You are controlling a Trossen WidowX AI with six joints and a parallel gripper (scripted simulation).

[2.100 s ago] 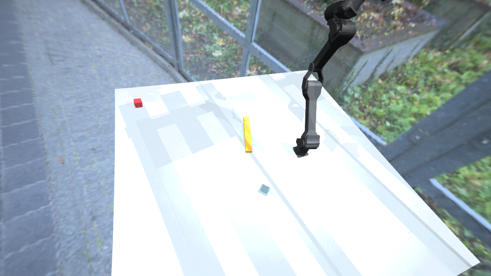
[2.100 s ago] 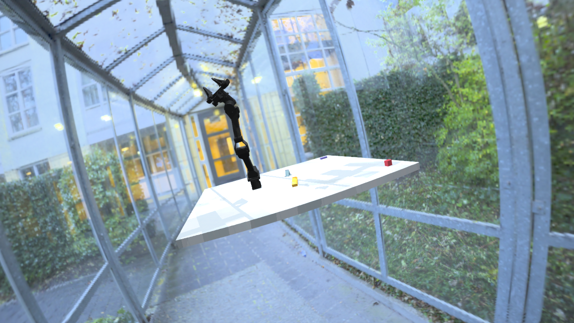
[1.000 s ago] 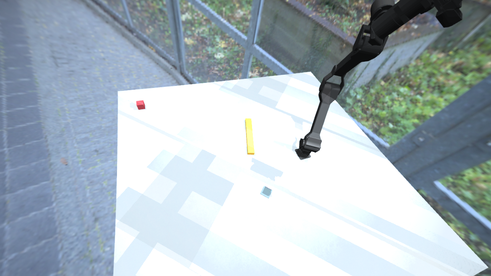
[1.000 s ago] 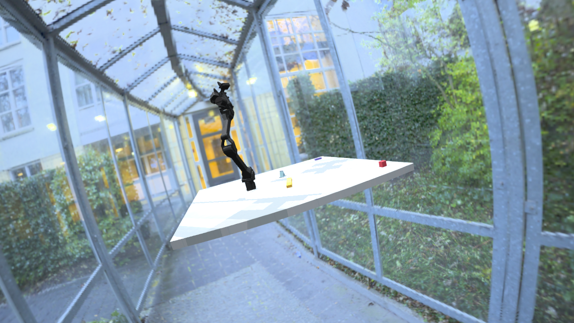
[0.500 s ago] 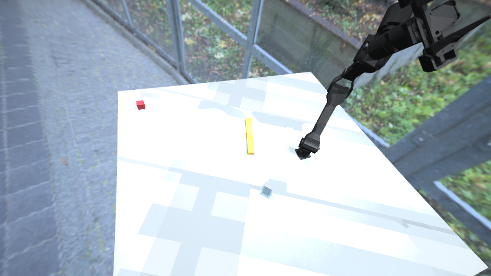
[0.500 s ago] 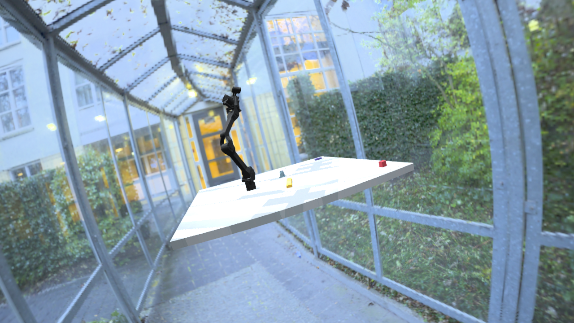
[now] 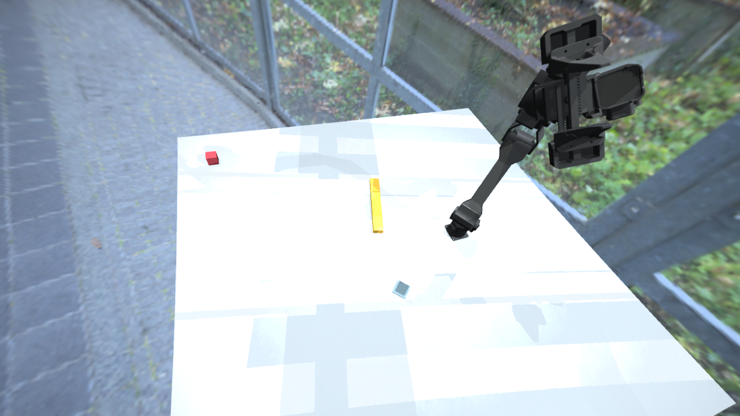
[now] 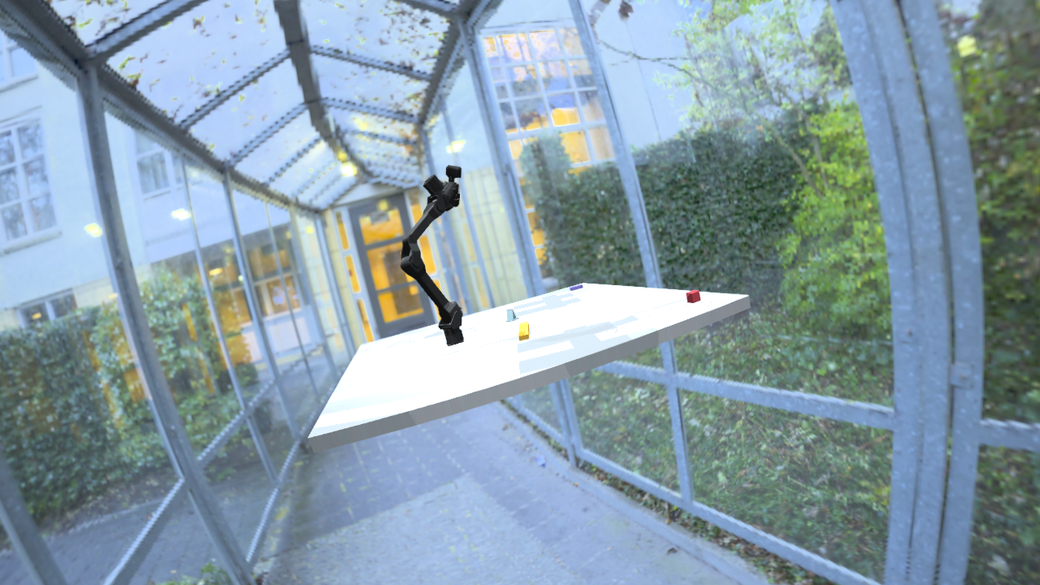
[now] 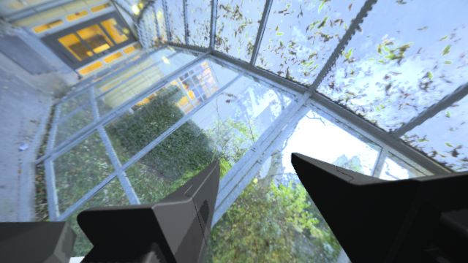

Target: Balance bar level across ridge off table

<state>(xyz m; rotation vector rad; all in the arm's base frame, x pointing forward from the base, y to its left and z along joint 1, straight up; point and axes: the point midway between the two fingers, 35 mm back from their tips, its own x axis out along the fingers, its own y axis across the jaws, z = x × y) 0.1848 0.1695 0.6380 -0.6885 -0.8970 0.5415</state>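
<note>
Now: gripper tip 3 cm short of the bar, 37 cm to the left of it and 65 cm above it. The rest, counted from my gripper tip: purple piece: 54 cm ahead, 31 cm to the left, 65 cm below; red cube: 54 cm ahead, 69 cm to the right, 64 cm below.
</note>
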